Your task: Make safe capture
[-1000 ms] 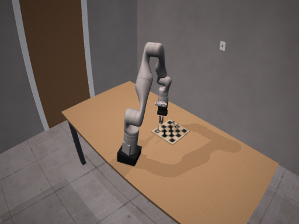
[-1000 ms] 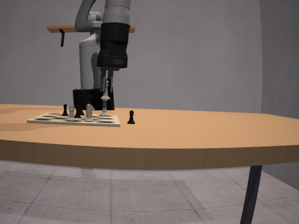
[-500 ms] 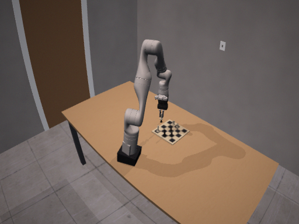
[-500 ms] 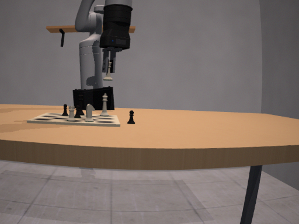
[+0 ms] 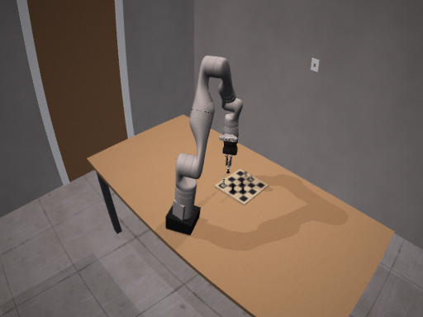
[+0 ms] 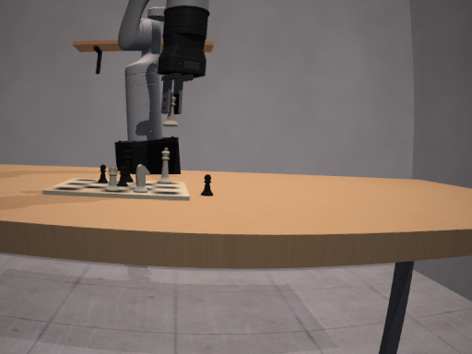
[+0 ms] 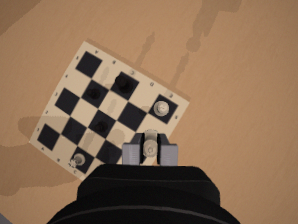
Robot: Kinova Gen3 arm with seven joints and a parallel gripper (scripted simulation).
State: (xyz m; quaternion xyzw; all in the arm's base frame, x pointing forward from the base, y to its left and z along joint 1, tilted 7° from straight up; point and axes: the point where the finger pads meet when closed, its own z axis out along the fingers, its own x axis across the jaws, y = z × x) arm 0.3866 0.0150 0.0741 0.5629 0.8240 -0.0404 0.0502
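Right now my hand is 140 mm above the chessboard, 80 mm to the left of it and 20 mm short of it. From my hand the other things lie so: tall white piece (110 mm below, 40 mm behind).
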